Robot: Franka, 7 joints.
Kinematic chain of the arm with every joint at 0, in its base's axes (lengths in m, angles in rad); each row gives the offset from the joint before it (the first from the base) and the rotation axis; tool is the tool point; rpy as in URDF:
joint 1: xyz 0 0 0.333 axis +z
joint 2: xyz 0 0 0 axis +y
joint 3: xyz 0 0 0.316 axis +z
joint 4: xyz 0.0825 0 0 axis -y
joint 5: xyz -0.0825 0 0.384 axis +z
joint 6: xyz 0 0 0 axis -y
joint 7: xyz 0.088 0 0 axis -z
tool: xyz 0 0 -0.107 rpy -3.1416 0 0
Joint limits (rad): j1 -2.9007..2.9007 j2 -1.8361..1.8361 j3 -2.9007..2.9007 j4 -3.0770..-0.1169 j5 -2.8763..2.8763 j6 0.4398..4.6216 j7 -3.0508..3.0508
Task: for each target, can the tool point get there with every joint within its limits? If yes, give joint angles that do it. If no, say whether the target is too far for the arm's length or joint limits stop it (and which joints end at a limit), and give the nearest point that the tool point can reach.
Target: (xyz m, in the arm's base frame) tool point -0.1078 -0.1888 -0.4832
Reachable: no: joint limits stop it (at a limit: joint 2) | nearest point -0.1141 -0.1998 -0.3581 | short by 0.126 m
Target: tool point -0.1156 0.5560 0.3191
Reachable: yes | joints -0.7348 -0.2330 2.4540 -2.1747 1.7414 2.2599 -1.8554
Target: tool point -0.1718 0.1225 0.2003
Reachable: yes | joints 2.3161 0.3533 0.4461 -2.6513 -0.4865 0.9788 1.9879
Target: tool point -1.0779 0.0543 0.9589
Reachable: no: too far | nearest point -0.7412 0.0373 0.7634 | short by 0.390 m
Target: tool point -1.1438 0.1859 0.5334
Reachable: no: too far | nearest point -0.8344 0.1356 0.4792 | short by 0.318 m
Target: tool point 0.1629 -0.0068 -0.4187
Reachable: no: joint limits stop it (at a limit: joint 2) | nearest point 0.1769 -0.0074 -0.3500 | short by 0.070 m
